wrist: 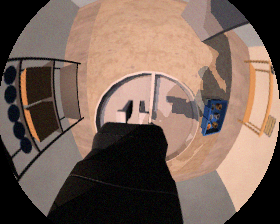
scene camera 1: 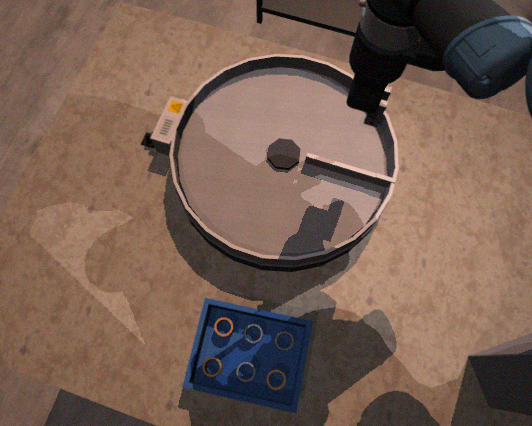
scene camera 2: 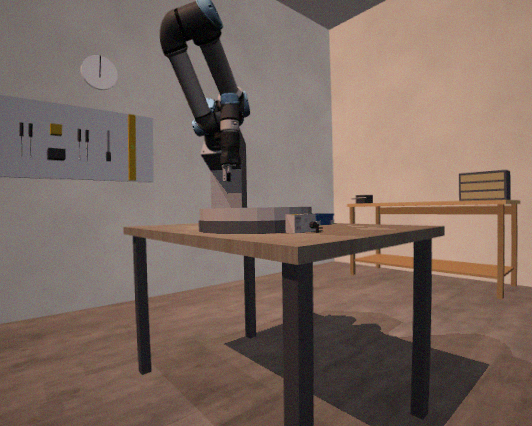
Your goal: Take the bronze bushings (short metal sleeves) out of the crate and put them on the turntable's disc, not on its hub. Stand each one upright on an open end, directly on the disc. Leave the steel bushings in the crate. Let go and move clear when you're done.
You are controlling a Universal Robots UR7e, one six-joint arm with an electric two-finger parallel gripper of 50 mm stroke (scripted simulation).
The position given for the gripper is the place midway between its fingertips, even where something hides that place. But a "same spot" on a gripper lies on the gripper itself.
Labels:
The gripper shows in the wrist view, in scene camera 1 and in scene camera 2 [227, 181]. One and the same spot on the gripper: [wrist: 122, 116] is [scene camera 1: 387, 89].

